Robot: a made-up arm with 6 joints.
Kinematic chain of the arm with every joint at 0, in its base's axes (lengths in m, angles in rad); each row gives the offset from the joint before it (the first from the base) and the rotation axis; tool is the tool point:
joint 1: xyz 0 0 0.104 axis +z
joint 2: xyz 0 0.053 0 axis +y
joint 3: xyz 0 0 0.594 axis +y
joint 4: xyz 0 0 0.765 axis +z
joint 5: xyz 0 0 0 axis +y
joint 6: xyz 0 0 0.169 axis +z
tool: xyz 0 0 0
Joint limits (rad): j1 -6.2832..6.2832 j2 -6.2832..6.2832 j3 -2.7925..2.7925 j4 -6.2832..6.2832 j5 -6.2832..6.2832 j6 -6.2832..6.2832
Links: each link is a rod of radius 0.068 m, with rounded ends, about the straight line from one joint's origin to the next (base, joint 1, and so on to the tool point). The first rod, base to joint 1, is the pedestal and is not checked.
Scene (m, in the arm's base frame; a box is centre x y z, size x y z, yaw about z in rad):
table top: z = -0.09
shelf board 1: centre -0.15 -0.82 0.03 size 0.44 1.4 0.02 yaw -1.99
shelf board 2: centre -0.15 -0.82 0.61 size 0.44 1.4 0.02 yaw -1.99
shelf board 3: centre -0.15 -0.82 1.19 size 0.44 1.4 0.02 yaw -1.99
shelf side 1: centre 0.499 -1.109 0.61 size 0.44 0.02 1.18 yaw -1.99
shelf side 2: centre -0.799 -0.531 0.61 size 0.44 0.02 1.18 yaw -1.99
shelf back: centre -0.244 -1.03 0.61 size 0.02 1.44 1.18 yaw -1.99
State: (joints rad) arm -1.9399 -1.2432 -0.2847 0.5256 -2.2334 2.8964
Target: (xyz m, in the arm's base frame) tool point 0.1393 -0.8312 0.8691
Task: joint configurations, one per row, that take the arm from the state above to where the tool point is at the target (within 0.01 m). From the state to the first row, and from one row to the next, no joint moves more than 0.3 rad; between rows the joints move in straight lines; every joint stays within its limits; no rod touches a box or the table.
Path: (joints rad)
1: -1.8137 -1.0244 -0.0213 0.5355 -2.3246 2.8964
2: -1.6875 -0.8056 0.2421 0.5455 -2.4159 2.8964
3: -1.5614 -0.5867 0.5054 0.5554 -2.5071 2.8964
4: -1.4352 -0.3679 0.7688 0.5653 -2.5983 2.8964
5: -1.3090 -0.1491 1.0322 0.5752 -2.6896 2.8964
6: -1.1828 0.0697 1.2956 0.5852 -2.7808 2.8964
7: -1.2948 0.2578 1.0872 0.5794 -2.6649 2.8964
8: -1.4068 0.4458 0.8788 0.5737 -2.5489 2.8964

